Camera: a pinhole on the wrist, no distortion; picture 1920 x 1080 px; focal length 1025.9 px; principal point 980.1 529.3 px. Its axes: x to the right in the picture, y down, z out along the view. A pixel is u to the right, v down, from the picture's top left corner.
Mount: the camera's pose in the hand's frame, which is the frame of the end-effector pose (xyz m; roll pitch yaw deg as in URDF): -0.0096 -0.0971 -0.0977 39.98 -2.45 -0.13
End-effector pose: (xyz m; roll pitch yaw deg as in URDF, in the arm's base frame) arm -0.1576 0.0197 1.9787 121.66 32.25 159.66
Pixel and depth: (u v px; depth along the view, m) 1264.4 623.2 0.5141
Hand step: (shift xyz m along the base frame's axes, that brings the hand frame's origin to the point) 0.1905 0.0117 -0.4902
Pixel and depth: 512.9 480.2 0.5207
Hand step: 0.4722 -0.1776 -0.3053
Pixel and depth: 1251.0 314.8 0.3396
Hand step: 0.1017 -0.1353 -0.3572
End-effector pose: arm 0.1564 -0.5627 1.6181 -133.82 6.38 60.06
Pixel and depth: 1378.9 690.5 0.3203
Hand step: -0.2202 0.2525 0.0509
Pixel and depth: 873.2 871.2 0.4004
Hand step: -0.3693 0.1316 -0.0131
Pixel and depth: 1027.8 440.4 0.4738
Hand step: -0.4028 0.2477 0.1459
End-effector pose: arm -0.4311 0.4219 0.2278 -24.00 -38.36 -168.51
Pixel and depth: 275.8 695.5 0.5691
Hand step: 0.5919 0.3271 0.1355
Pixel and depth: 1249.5 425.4 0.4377
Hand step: 0.0929 0.3147 0.3415
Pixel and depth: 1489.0 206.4 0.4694
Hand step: -0.0159 0.4011 0.4209
